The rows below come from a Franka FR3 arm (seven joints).
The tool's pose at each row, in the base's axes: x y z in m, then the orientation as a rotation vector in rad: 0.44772 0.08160 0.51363 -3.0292 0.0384 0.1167; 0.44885 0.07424 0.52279 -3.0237 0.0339 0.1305; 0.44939 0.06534 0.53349 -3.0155 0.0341 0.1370; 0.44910 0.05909 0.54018 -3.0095 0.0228 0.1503; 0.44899 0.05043 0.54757 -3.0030 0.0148 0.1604; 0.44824 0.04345 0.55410 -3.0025 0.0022 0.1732; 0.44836 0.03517 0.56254 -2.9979 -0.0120 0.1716; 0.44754 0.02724 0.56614 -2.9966 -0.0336 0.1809; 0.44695 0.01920 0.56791 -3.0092 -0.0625 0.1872
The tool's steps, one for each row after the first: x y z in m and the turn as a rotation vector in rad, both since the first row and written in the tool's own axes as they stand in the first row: 0.00057 0.00629 -0.00998 0.0048 -0.0094 -0.0026; 0.00046 0.01395 -0.02161 0.0126 -0.0141 -0.0025; -0.00022 0.01944 -0.02890 0.0177 -0.0235 -0.0096; -0.00073 0.02725 -0.03718 0.0235 -0.0308 -0.0147; -0.00184 0.03350 -0.04436 0.0229 -0.0397 -0.0226; -0.00221 0.04080 -0.05365 0.0272 -0.0394 -0.0322; -0.00314 0.04832 -0.05803 0.0272 -0.0464 -0.0462; -0.00369 0.05613 -0.06063 0.0130 -0.0509 -0.0645
